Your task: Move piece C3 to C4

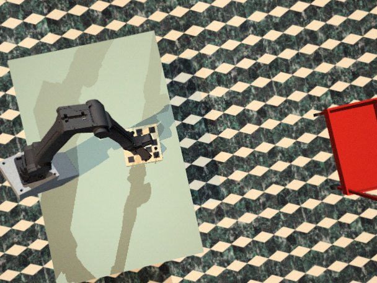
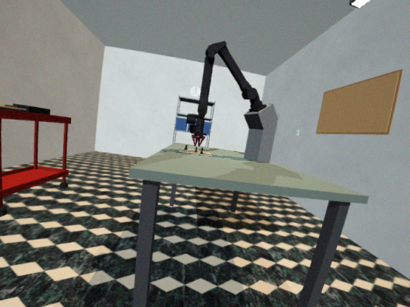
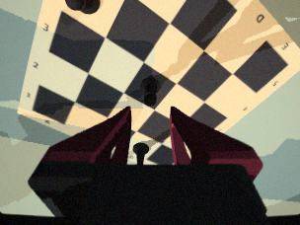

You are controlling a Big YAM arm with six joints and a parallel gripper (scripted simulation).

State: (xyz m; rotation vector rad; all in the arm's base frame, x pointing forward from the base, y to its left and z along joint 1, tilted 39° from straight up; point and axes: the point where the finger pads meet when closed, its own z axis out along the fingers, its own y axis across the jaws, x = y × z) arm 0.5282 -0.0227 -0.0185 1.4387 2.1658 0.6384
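My gripper is now 5 cm above the small chessboard.
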